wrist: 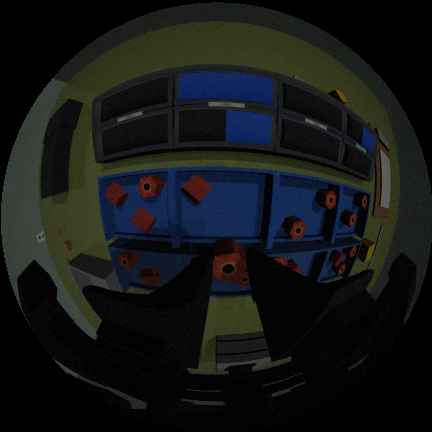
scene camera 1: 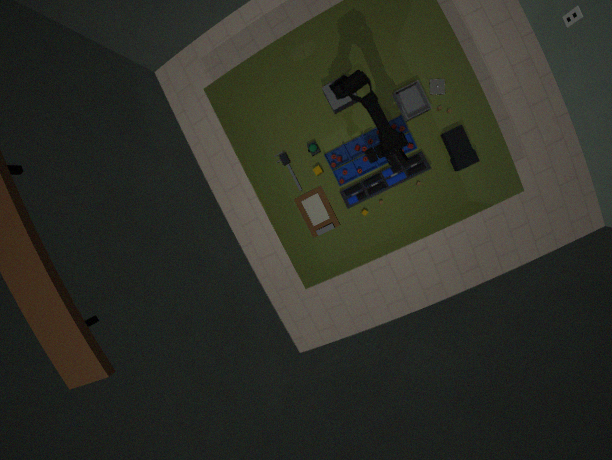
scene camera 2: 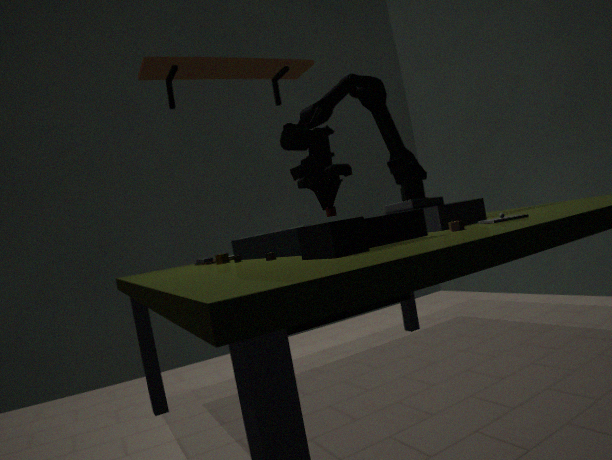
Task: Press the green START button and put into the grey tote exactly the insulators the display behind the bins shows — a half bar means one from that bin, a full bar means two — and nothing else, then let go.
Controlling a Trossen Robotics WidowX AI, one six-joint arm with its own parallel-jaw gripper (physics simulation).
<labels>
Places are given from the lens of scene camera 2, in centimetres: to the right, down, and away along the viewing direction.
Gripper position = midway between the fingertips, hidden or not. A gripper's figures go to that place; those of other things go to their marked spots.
my gripper point(scene camera 2: 327, 209): 6, -5, 114
grey tote point(scene camera 2: 470, 212): 37, -4, 96
dark box point(scene camera 2: 336, 239): 5, 1, 67
display point(scene camera 2: 285, 243): -5, 3, 98
The marked spots on the display and the dark box are 32 cm apart.
</labels>
